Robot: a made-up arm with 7 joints.
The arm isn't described. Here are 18 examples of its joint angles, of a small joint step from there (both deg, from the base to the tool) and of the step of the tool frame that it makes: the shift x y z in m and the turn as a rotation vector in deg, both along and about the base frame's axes.
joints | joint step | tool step
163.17 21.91 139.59 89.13 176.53 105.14 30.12 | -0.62 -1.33 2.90 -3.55 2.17 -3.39 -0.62 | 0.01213 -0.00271 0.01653 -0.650 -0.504 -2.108
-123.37 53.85 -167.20 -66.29 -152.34 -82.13 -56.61 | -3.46 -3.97 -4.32 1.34 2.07 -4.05 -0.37 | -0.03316 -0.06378 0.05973 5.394 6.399 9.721
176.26 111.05 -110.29 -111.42 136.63 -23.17 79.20 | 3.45 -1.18 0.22 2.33 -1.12 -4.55 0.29 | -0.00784 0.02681 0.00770 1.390 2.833 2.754
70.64 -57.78 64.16 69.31 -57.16 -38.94 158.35 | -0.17 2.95 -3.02 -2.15 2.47 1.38 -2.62 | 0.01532 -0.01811 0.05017 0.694 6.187 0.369
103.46 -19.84 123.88 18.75 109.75 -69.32 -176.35 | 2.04 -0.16 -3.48 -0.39 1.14 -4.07 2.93 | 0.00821 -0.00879 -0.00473 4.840 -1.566 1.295
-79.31 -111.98 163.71 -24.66 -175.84 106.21 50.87 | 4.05 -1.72 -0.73 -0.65 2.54 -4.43 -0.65 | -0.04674 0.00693 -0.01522 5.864 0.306 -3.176
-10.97 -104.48 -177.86 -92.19 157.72 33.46 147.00 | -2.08 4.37 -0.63 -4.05 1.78 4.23 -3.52 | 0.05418 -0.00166 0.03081 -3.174 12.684 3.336
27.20 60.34 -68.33 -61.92 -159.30 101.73 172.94 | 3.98 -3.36 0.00 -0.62 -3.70 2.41 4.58 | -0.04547 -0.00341 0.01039 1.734 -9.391 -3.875
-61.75 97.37 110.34 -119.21 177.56 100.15 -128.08 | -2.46 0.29 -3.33 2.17 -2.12 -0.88 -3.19 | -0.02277 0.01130 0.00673 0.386 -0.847 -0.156
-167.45 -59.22 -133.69 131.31 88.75 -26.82 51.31 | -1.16 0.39 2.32 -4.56 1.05 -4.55 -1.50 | 0.02758 -0.01081 0.00750 -0.603 -5.271 2.377
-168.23 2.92 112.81 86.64 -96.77 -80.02 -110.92 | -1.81 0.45 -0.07 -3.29 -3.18 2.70 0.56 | -0.00812 0.01572 0.01031 3.918 0.199 5.102
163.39 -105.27 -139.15 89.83 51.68 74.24 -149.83 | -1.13 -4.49 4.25 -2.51 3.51 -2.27 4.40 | 0.01145 -0.00646 -0.02092 -1.117 7.479 4.864
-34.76 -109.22 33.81 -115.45 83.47 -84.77 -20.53 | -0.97 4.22 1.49 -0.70 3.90 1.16 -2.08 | -0.02069 -0.01441 0.02685 -3.738 1.986 3.737
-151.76 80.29 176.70 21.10 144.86 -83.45 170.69 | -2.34 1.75 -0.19 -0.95 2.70 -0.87 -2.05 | -0.02625 -0.02319 -0.02138 1.902 -1.903 2.149
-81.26 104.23 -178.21 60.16 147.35 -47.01 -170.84 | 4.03 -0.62 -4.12 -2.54 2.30 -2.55 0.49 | 0.06877 -0.01375 -0.00252 0.665 3.238 -8.037
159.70 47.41 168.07 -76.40 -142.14 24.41 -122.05 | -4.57 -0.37 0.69 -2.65 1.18 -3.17 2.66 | 0.02864 -0.04476 -0.00501 1.638 1.125 8.517
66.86 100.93 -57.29 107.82 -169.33 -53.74 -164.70 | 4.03 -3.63 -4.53 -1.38 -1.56 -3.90 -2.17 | 0.00248 -0.03584 0.03913 -0.265 -1.713 -3.386
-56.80 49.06 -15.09 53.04 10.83 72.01 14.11 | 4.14 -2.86 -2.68 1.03 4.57 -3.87 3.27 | 0.03258 -0.02291 0.03102 4.208 -5.752 1.940
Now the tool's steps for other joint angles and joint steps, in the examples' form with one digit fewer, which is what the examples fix.
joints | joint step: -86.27 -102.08 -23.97 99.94 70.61 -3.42 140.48 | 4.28 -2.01 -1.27 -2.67 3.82 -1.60 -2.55
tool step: -0.0533 -0.0086 -0.0258 4.80 -3.53 -4.66
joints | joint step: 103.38 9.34 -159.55 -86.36 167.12 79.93 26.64 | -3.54 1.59 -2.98 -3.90 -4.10 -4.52 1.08
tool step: 0.0380 -0.0262 -0.0240 -1.14 -3.73 5.84
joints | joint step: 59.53 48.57 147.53 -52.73 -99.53 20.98 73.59 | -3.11 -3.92 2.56 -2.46 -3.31 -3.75 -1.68
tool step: 0.0196 0.0454 0.0331 -0.05 -3.57 4.61
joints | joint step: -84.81 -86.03 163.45 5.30 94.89 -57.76 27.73 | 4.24 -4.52 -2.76 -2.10 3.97 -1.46 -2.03
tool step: -0.0624 -0.0005 -0.0572 3.86 -0.41 -2.92
